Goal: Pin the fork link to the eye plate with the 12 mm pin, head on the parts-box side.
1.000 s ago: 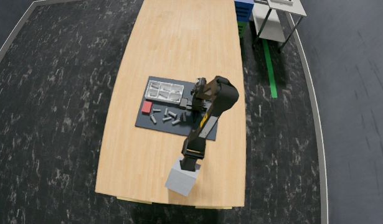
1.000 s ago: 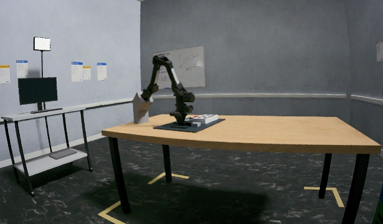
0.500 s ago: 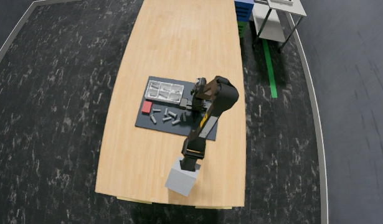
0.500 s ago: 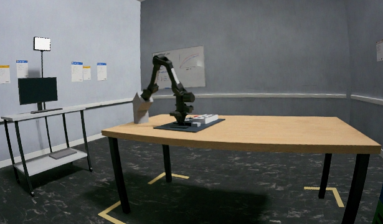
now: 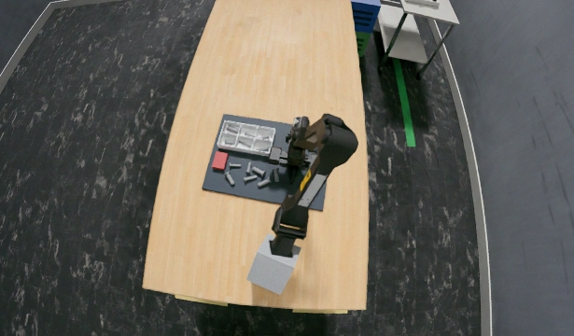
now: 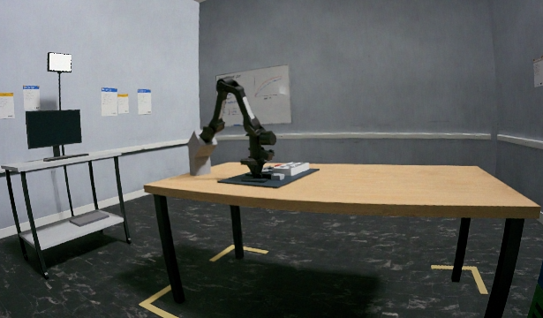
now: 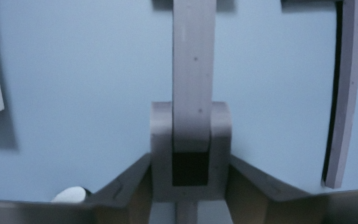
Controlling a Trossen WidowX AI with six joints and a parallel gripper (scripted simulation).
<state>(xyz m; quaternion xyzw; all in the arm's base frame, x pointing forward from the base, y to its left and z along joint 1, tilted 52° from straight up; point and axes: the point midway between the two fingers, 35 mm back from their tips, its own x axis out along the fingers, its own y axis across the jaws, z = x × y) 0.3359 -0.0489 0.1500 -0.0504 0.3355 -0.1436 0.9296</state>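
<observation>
Now: hand 30 mm short of the eye plate, 30 mm above it and 10 mm to the left of it. The rest, counted from my hand: long dark bar: 90 mm to the right, 30 mm below, 30 mm ahead; then pin: 70 mm to the left, 30 mm below, 20 mm behind; then dark mat: 90 mm to the left, 60 mm ahead, 40 mm below.
</observation>
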